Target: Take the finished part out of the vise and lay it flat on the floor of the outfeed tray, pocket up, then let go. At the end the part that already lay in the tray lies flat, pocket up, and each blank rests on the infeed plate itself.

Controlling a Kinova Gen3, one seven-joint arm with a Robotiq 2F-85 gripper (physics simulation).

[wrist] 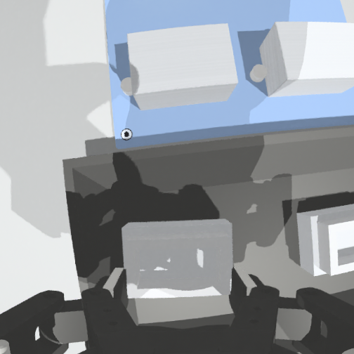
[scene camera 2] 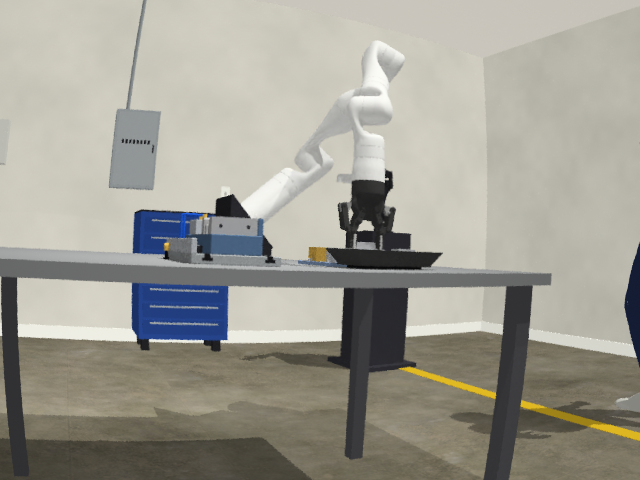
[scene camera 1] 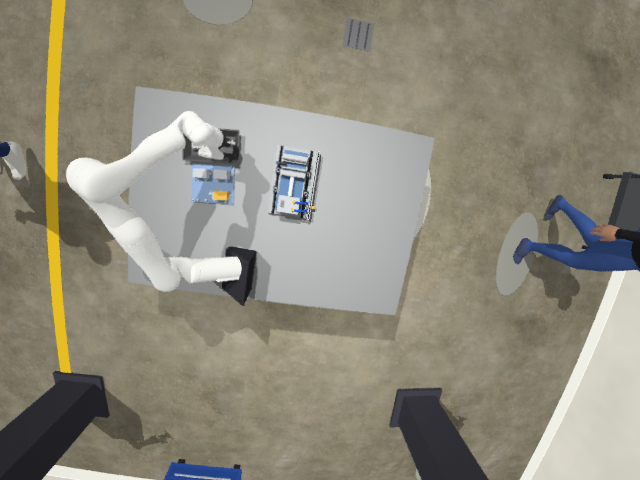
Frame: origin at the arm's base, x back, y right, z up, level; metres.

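Where they show: gripper, fingertip midpoint: (scene camera 1: 225,144); arm's base at its link origin: (scene camera 1: 235,267).
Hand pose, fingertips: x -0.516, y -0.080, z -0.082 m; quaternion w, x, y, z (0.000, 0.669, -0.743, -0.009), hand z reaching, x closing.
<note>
Things, the pixels of their centre, and the offset from my fingertips.
- finished part at the middle of its body: (scene camera 2: 362,249) dx +0.016, dy -0.001, dz +0.003 m
- blue infeed plate at the middle of its body: (scene camera 1: 212,183) dx +0.172, dy -0.061, dz -0.034 m
- orange block at the middle of its body: (scene camera 2: 322,254) (scene camera 1: 221,195) dx +0.219, dy -0.015, dz -0.012 m
- vise at the middle of its body: (scene camera 2: 218,240) (scene camera 1: 293,182) dx +0.139, dy +0.298, dz +0.012 m
My gripper (scene camera 2: 365,242) (wrist: 178,283) is shut on the finished part (scene camera 2: 366,245) (wrist: 177,250), a grey block held low inside the dark outfeed tray (scene camera 1: 230,132) (scene camera 2: 385,258) (wrist: 175,170). The tray's rim hides the part's underside in scene camera 2; I cannot tell whether it touches the floor. Its pocket is not clearly visible. The other part (wrist: 332,240) lies flat in the tray, pocket up, to the right in the wrist view, apart from the held one. Two pale blanks (scene camera 1: 201,174) (scene camera 1: 221,175) (wrist: 182,65) (wrist: 315,55) rest on the blue infeed plate (scene camera 1: 201,188) (wrist: 200,120).
An orange block (scene camera 1: 220,195) (scene camera 2: 316,253) sits on the infeed plate. The plate lies close against the tray's side. The vise (scene camera 1: 291,186) (scene camera 2: 230,243) stands apart, right of the tray and plate in scene camera 1. The black arm mount (scene camera 1: 248,268) is at the table's lower edge there.
</note>
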